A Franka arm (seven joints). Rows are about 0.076 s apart.
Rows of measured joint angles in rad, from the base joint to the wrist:
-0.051 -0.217 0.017 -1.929 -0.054 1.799 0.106
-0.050 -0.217 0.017 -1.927 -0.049 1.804 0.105
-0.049 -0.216 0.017 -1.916 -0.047 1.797 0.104
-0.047 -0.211 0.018 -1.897 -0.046 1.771 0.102
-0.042 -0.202 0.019 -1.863 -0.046 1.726 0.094
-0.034 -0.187 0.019 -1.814 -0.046 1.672 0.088
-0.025 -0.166 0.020 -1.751 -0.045 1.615 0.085
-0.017 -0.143 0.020 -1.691 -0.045 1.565 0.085
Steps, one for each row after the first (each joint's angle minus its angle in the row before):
0.001 0.000 0.000 0.002 0.005 0.005 -0.001
0.001 0.001 0.000 0.011 0.002 -0.007 -0.001
0.002 0.005 0.001 0.019 0.001 -0.026 -0.002
0.005 0.009 0.001 0.034 0.000 -0.045 -0.008
0.008 0.015 0.000 0.049 0.000 -0.054 -0.006
0.009 0.021 0.001 0.063 0.001 -0.057 -0.003
0.008 0.023 0.000 0.060 0.000 -0.050 0.000

